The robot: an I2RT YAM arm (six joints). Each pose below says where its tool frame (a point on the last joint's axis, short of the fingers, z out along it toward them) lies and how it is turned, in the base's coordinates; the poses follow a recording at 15 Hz.
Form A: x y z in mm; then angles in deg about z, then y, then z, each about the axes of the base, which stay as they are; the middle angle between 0 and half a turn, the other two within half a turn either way.
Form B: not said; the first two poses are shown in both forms.
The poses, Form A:
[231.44 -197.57 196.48 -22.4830 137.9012 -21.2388]
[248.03 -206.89 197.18 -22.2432 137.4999 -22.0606]
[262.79 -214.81 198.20 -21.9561 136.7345 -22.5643]
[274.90 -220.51 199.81 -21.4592 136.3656 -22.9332]
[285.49 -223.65 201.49 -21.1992 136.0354 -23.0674]
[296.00 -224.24 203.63 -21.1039 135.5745 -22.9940]
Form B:
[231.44 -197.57 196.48 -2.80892 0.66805 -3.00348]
[248.03 -206.89 197.18 -2.80771 0.67554 -3.02017]
[262.79 -214.81 198.20 -2.80321 0.68888 -3.02980]
[274.90 -220.51 199.81 -2.80599 0.69739 -3.04431]
[285.49 -223.65 201.49 -2.80601 0.70395 -3.04994]
[296.00 -224.24 203.63 -2.80233 0.71158 -3.04746]

